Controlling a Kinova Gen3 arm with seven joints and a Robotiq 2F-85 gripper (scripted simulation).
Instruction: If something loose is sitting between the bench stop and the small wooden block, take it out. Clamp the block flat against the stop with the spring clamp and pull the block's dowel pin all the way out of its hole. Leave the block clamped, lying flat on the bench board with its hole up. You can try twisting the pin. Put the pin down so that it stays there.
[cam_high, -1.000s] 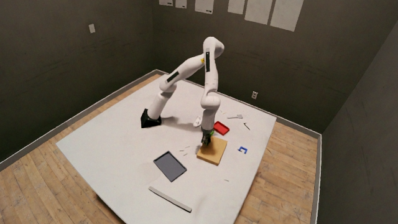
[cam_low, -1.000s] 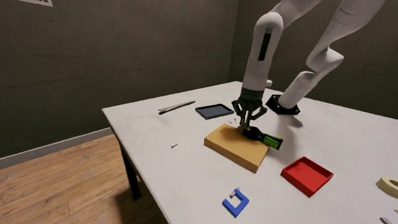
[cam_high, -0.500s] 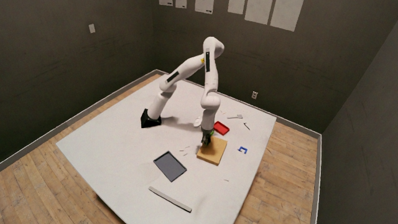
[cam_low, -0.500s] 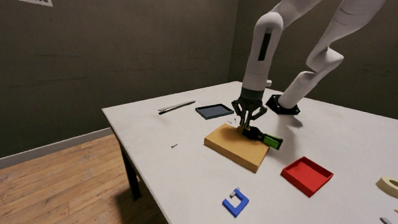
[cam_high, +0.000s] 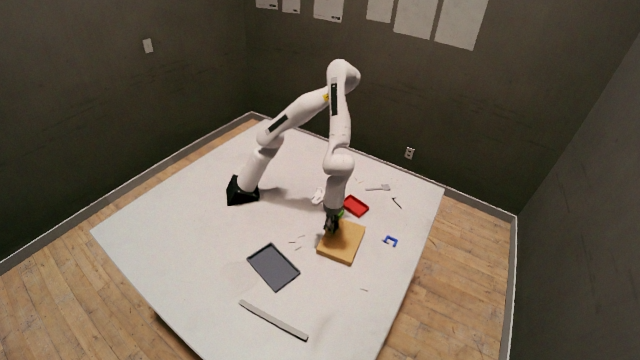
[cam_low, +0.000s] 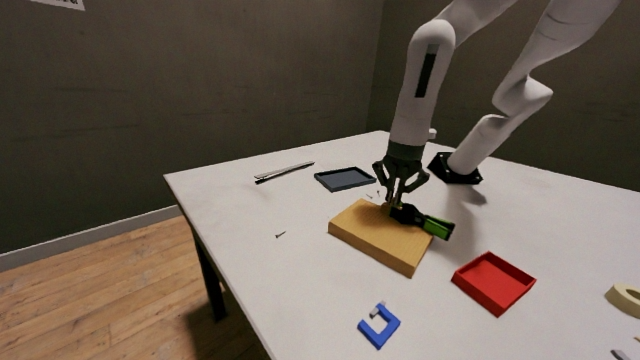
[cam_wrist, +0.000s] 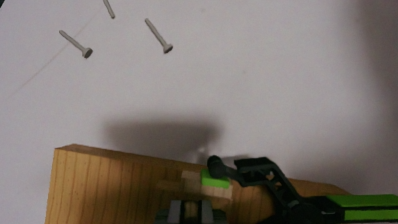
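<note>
The dowel pin lies 20 mm below my hand. Round my hand: grey tray: 260 mm to the right, 70 mm below, 50 mm behind; then red tray: 220 mm to the left, 70 mm below, 40 mm behind; then small wooden block: 40 mm below.
</note>
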